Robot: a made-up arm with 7 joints. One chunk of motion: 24 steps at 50 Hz.
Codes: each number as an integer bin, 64 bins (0 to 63) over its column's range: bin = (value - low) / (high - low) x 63, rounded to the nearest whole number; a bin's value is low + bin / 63 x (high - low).
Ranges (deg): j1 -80.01..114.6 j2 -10..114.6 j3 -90.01..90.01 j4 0..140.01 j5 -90.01..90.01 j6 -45.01..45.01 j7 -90.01..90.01
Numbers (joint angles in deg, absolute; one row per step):
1: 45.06 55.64 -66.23 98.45 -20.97 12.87 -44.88
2: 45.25 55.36 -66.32 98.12 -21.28 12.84 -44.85
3: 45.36 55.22 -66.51 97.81 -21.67 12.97 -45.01
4: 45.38 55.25 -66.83 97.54 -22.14 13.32 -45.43
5: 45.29 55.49 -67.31 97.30 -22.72 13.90 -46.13
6: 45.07 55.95 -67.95 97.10 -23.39 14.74 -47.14
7: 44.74 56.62 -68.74 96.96 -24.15 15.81 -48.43
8: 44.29 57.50 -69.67 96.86 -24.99 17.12 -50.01
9: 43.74 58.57 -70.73 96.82 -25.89 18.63 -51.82
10: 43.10 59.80 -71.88 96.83 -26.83 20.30 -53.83
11: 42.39 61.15 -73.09 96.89 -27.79 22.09 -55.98
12: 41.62 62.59 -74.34 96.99 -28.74 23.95 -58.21
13: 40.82 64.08 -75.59 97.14 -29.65 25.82 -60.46
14: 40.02 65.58 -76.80 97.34 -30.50 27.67 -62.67
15: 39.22 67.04 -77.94 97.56 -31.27 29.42 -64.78
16: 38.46 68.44 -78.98 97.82 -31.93 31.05 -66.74
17: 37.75 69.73 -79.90 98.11 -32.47 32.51 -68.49
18: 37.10 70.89 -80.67 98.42 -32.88 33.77 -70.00
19: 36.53 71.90 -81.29 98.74 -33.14 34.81 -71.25
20: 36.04 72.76 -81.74 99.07 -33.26 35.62 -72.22
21: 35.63 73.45 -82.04 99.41 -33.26 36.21 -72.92
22: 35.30 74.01 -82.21 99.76 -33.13 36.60 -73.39
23: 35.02 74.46 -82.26 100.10 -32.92 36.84 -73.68
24: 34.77 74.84 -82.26 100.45 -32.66 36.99 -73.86
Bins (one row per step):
1: 40 33 8 44 24 41 16
2: 41 33 8 44 24 40 16
3: 41 33 8 44 24 41 16
4: 41 33 8 44 24 41 16
5: 41 33 8 44 24 41 15
6: 40 33 8 44 23 42 15
7: 40 34 7 44 23 43 15
8: 40 34 7 44 23 43 14
9: 40 35 7 44 22 45 13
10: 40 35 6 44 22 46 13
11: 40 36 6 44 22 47 12
12: 39 37 5 44 21 48 11
13: 39 37 5 44 21 50 10
14: 39 38 5 44 21 51 10
15: 39 39 4 44 21 52 9
16: 38 40 4 44 20 53 8
17: 38 40 4 44 20 54 8
18: 38 41 3 44 20 55 7
19: 38 41 3 44 20 56 7
20: 38 42 3 45 20 56 6
21: 37 42 3 45 20 57 6
22: 37 42 3 45 20 57 6
23: 37 43 3 45 20 57 6
24: 37 43 3 45 20 57 6

